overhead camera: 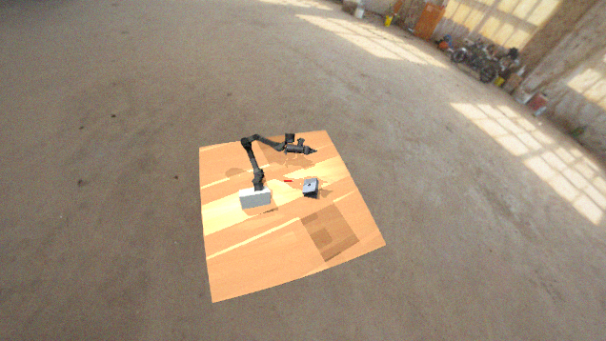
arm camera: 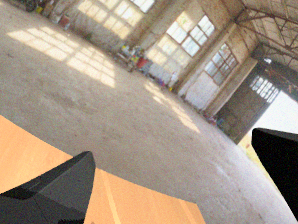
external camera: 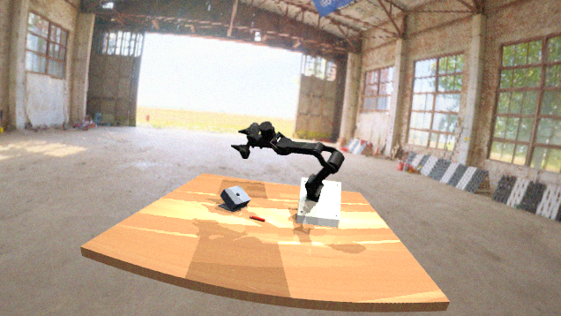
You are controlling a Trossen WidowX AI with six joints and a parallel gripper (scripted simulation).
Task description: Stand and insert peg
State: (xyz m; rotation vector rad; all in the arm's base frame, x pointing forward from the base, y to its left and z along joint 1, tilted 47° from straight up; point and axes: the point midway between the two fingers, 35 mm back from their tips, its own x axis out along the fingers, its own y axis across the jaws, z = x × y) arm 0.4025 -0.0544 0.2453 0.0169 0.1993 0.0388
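My gripper tip is 14 cm past the red peg and 38 cm above it. Also, from my gripper tip: grey sloped panel: 1 cm ahead, 10 cm to the right, 33 cm below.
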